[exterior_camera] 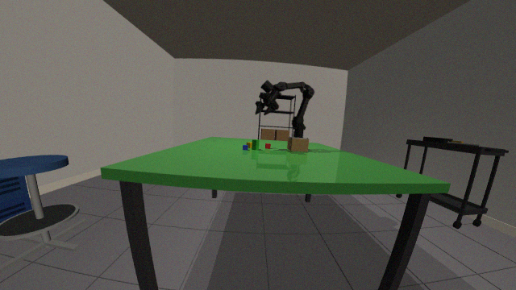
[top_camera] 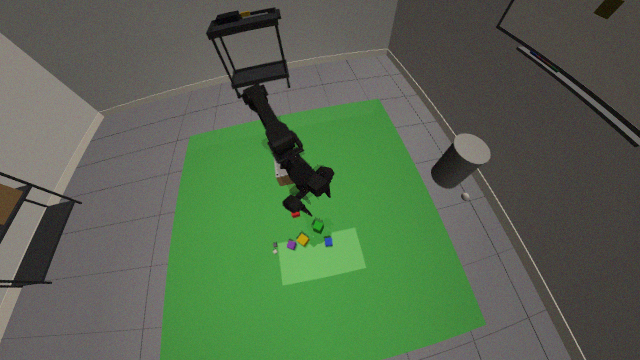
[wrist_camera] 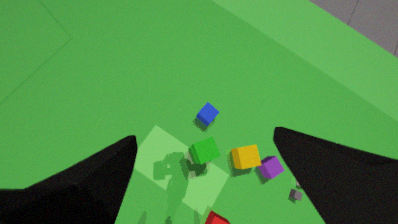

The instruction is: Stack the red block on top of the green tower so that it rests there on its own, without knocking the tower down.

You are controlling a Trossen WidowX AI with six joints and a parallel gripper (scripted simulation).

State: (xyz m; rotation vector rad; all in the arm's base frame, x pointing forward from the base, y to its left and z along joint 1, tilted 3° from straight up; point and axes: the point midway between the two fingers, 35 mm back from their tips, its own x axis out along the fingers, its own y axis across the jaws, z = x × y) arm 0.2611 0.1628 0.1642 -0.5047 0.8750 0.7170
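The red block is 220 mm below my gripper tip, 130 mm to the right of it and 50 mm behind it. From my gripper tip the other things lie so: yellow block 220 mm below, 90 mm to the right, 70 mm ahead; blue block 220 mm below, 80 mm ahead, 20 mm to the left; purple block 220 mm below, 140 mm to the right, 90 mm ahead.
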